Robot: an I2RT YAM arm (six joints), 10 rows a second.
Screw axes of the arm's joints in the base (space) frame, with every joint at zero. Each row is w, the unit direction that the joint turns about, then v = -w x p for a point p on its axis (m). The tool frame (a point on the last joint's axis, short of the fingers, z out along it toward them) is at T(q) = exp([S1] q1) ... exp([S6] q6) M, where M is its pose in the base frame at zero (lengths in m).
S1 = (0, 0, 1, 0.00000, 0.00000, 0.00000)
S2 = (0, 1, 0, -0.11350, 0.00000, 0.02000)
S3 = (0, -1, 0, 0.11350, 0.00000, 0.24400)
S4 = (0, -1, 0, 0.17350, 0.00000, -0.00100)
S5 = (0, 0, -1, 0.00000, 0.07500, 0.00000)
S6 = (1, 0, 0, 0.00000, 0.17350, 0.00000)
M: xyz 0.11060 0.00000 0.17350 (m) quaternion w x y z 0.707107 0 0.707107 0
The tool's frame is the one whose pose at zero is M.
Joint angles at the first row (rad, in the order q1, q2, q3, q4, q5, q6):
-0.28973 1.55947 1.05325 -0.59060 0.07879 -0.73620
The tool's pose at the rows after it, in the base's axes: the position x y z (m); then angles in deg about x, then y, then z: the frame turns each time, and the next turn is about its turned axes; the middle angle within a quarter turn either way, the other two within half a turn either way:
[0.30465, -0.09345, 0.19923, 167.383, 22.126, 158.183]
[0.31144, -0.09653, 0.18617, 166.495, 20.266, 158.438]
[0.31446, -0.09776, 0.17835, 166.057, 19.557, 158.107]
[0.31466, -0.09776, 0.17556, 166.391, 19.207, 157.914]
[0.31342, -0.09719, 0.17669, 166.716, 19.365, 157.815]
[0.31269, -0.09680, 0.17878, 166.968, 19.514, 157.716]
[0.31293, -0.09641, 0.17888, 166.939, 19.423, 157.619]
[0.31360, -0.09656, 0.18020, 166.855, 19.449, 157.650]
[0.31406, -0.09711, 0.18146, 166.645, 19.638, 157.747]
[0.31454, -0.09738, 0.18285, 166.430, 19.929, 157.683]
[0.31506, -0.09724, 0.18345, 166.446, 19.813, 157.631]
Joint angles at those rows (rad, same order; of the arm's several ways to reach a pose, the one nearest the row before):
-0.28791 1.61996 1.06283 -0.58000 0.08718 -0.73113
-0.28838 1.67257 1.06939 -0.55953 0.11175 -0.73017
-0.28816 1.69863 1.06697 -0.54024 0.12287 -0.73727
-0.28832 1.70583 1.06469 -0.53843 0.11977 -0.73793
-0.28838 1.69892 1.06157 -0.54147 0.11377 -0.73792
-0.28839 1.69247 1.06307 -0.54839 0.10898 -0.73831
-0.28687 1.69321 1.06458 -0.55066 0.11055 -0.73861
-0.28659 1.69349 1.07037 -0.55530 0.11180 -0.73840
-0.28762 1.69251 1.07382 -0.55530 0.11352 -0.73937
-0.28783 1.69064 1.07650 -0.55381 0.11500 -0.74264
-0.28689 1.69209 1.08107 -0.55903 0.11582 -0.74235

